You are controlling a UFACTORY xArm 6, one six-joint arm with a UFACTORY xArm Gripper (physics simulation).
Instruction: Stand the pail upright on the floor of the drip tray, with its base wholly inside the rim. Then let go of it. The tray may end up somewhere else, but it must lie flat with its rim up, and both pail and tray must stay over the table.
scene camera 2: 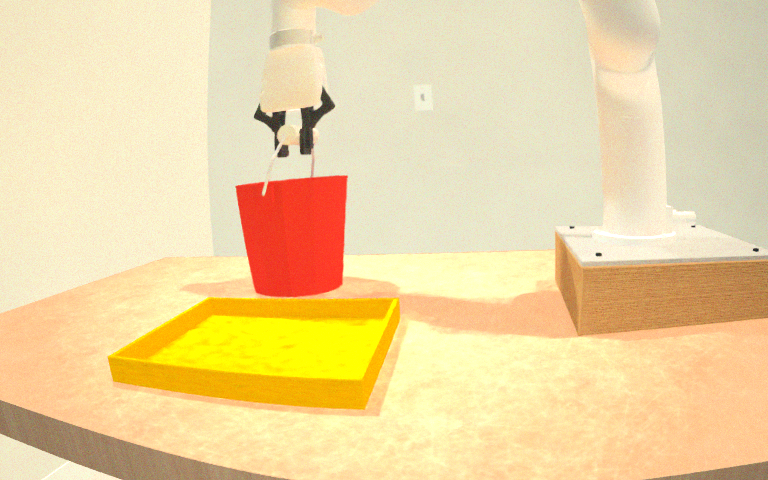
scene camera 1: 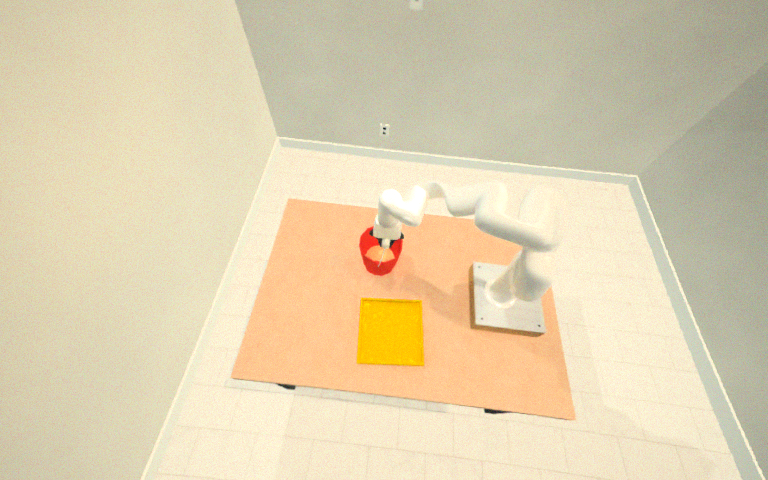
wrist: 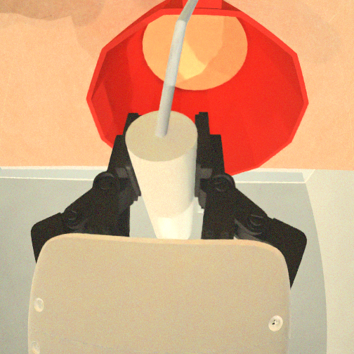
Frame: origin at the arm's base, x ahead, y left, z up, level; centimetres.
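Where they show: gripper, fingertip midpoint: (scene camera 2: pixel 294 155) (scene camera 1: pixel 385 244); arm's base, link origin: (scene camera 2: pixel 634 238) (scene camera 1: pixel 499 293).
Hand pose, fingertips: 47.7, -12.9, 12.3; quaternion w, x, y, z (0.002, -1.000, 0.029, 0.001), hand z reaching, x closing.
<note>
Each offset is from my fingertips to the top centre of the thing, as dx, dy, dz. "spot": to the spot under its first point. Level surfaces: height alone.
The red pail {spot: +1.4, +5.5, -10.8} (scene camera 1: pixel 380 268) (scene camera 2: pixel 294 237) (wrist: pixel 270 100) stands upright on the table behind the drip tray, its base apparently on the table top. Its wire handle is up, with a cream cylindrical grip {-0.1, -2.3, +4.7} (scene camera 2: pixel 288 134) (wrist: pixel 167 175) above the mouth. My gripper (scene camera 1: pixel 385 244) (scene camera 2: pixel 294 149) (wrist: pixel 169 129) points down over the pail and is shut on this grip, one black finger on each side. The yellow drip tray {-4.1, +28.6, -17.6} (scene camera 1: pixel 390 363) (scene camera 2: pixel 243 387) lies flat with its rim up, in front of the pail and apart from it. The tray does not show in the wrist view.
The tan table {dz -20.3} (scene camera 1: pixel 305 316) (scene camera 2: pixel 481 384) bears everything. The robot's base plate (scene camera 1: pixel 509 323) (scene camera 2: pixel 651 254) sits on a wooden block (scene camera 2: pixel 668 294) at the right. The arm reaches over the table's back part. The tray's front side is near the table's front edge.
</note>
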